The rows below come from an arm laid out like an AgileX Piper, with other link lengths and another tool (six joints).
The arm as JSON. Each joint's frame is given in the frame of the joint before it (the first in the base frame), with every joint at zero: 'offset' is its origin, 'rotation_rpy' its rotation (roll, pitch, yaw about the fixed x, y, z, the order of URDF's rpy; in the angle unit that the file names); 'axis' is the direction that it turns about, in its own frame. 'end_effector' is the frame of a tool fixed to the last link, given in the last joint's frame.
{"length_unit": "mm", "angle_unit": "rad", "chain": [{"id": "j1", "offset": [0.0, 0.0, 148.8], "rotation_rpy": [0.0, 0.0, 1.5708], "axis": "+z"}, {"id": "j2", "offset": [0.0, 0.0, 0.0], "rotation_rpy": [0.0, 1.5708, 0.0], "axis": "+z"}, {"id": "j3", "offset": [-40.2, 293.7, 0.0], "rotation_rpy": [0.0, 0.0, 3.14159], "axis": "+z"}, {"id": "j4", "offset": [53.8, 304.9, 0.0], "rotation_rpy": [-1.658, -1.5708, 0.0], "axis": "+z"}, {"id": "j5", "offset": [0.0, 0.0, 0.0], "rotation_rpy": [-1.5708, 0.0, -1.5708], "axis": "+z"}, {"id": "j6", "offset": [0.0, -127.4, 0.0], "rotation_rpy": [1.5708, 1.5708, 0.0], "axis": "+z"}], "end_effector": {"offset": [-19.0, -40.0, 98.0], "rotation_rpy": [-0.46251, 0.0, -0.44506]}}
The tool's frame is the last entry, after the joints.
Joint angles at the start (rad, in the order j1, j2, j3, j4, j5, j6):
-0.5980, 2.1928, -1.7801, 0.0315, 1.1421, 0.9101
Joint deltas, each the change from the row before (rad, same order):
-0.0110, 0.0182, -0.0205, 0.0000, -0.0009, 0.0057
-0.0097, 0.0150, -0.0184, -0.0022, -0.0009, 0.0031
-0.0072, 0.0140, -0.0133, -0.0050, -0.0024, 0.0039
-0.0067, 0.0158, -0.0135, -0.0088, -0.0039, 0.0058
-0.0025, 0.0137, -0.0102, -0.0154, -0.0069, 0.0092
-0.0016, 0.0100, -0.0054, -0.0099, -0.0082, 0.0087
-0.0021, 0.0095, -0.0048, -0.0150, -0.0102, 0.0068
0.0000, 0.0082, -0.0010, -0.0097, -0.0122, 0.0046
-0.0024, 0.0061, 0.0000, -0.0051, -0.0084, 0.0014
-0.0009, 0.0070, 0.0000, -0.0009, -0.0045, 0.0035
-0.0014, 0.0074, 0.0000, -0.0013, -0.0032, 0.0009
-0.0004, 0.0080, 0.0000, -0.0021, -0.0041, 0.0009
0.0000, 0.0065, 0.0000, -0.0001, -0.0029, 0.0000
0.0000, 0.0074, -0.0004, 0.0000, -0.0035, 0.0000
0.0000, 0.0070, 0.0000, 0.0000, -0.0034, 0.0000
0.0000, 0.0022, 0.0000, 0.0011, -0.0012, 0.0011
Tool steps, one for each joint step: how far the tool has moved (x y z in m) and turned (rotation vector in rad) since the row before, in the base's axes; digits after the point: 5 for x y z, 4 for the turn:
0.00001, -0.00789, -0.00287, -0.0012, -0.0028, -0.0167
-0.00013, -0.00738, -0.00182, -0.0039, -0.0024, -0.0121
-0.00059, -0.00606, -0.00301, -0.0045, 0.0012, -0.0096
-0.00080, -0.00657, -0.00387, -0.0071, 0.0033, -0.0098
-0.00030, -0.00563, -0.00357, -0.0129, 0.0053, -0.0068
-0.00002, -0.00386, -0.00317, -0.0089, 0.0020, -0.0070
-0.00041, -0.00498, -0.00283, -0.0140, 0.0034, -0.0038
0.00057, -0.00279, -0.00342, -0.0098, 0.0009, -0.0010
-0.00049, -0.00258, -0.00291, -0.0050, 0.0008, -0.0018
-0.00037, -0.00073, -0.00383, 0.0012, 0.0021, -0.0039
-0.00079, -0.00076, -0.00415, 0.0017, 0.0040, -0.0017
-0.00041, -0.00048, -0.00442, 0.0009, 0.0042, -0.0004
-0.00012, 0.00009, -0.00367, 0.0021, 0.0029, 0.0002
-0.00001, 0.00003, -0.00402, 0.0021, 0.0028, 0.0001
-0.00011, 0.00011, -0.00394, 0.0022, 0.0028, 0.0001
0.00005, 0.00016, -0.00126, 0.0015, 0.0001, -0.0015

